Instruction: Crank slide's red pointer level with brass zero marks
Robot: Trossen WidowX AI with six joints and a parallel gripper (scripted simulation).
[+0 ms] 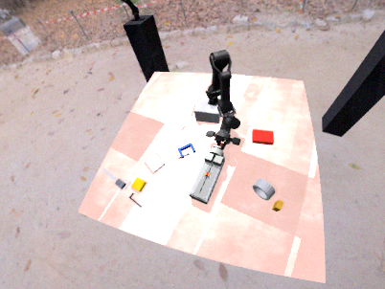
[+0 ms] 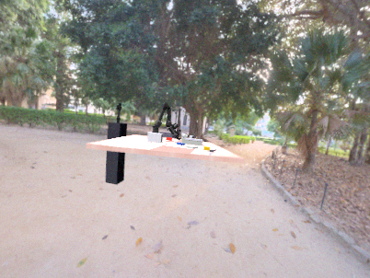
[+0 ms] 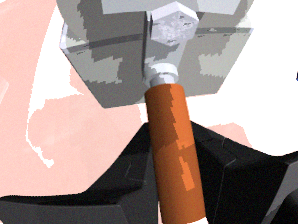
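Right now my gripper tip is 2 cm past the crank handle and 3 cm below it. From my gripper tip the other things lie so: white tile: 18 cm ahead, 34 cm to the right, 2 cm below; red pointer: 16 cm ahead, 1 cm to the right, 5 cm above; red block: 19 cm behind, 21 cm to the left, 2 cm below.
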